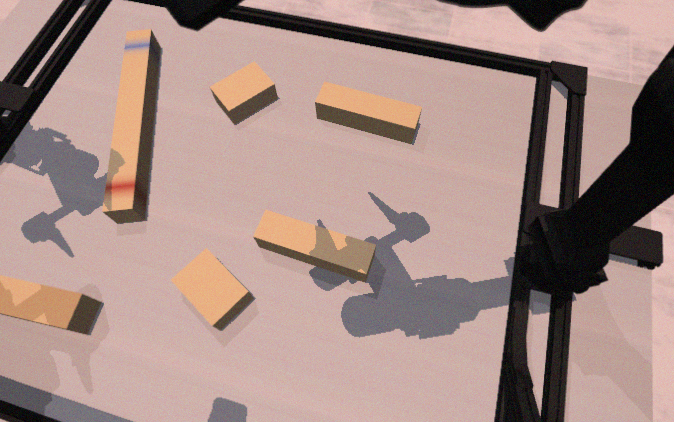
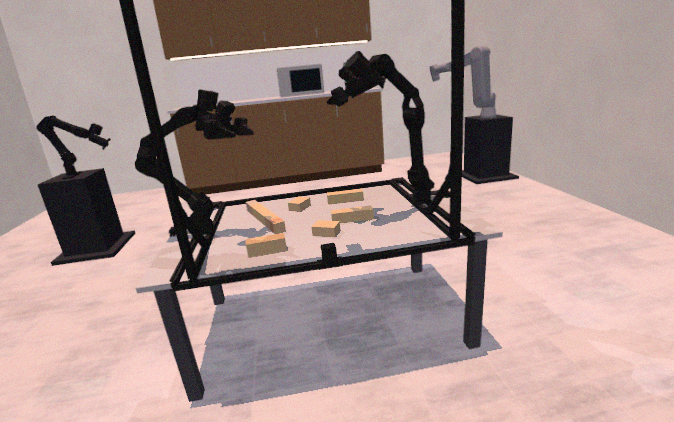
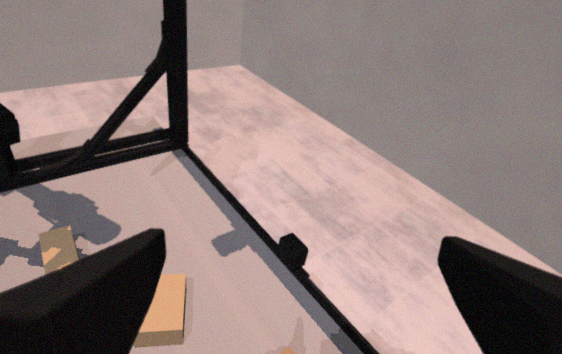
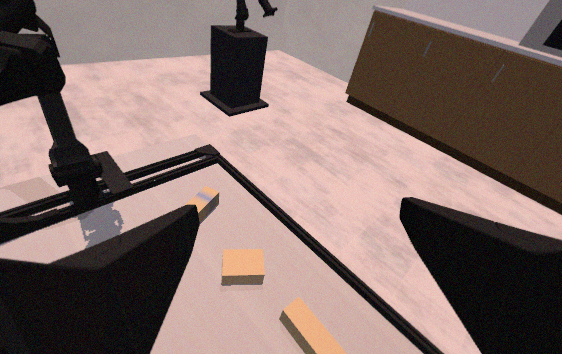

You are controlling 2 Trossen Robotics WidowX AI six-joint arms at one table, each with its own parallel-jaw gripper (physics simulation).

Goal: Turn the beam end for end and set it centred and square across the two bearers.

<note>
My left gripper (image 2: 244, 134) is open and holds nothing. My right gripper (image 2: 333, 99) is open, with nothing in its grasp. The table carries a long beam (image 1: 125, 199).
My left gripper is seen too in image 3 (image 3: 305, 246). My right gripper is seen too in image 4 (image 4: 299, 210). Image 3 does not show the long beam: it is out of frame.
</note>
